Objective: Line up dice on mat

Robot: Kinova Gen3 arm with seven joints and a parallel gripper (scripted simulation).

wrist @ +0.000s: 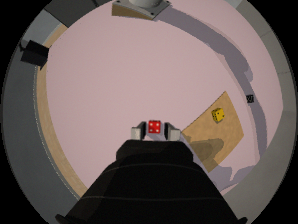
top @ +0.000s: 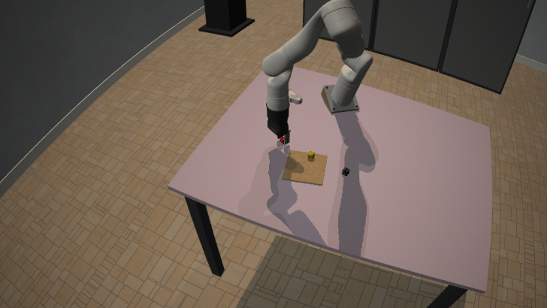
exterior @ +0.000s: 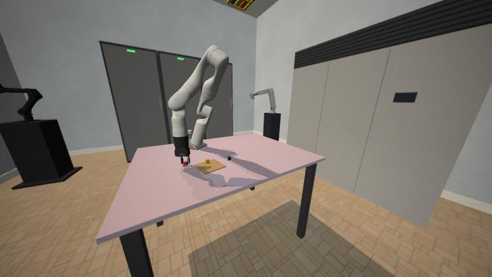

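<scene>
The red die lies 20 mm below my hand. Round my hand: yellow die (20 mm ahead, 130 mm to the left, 10 mm below); square mat (70 mm ahead, 130 mm to the left, 30 mm below); black die (40 mm ahead, 270 mm to the left, 20 mm below).
</scene>
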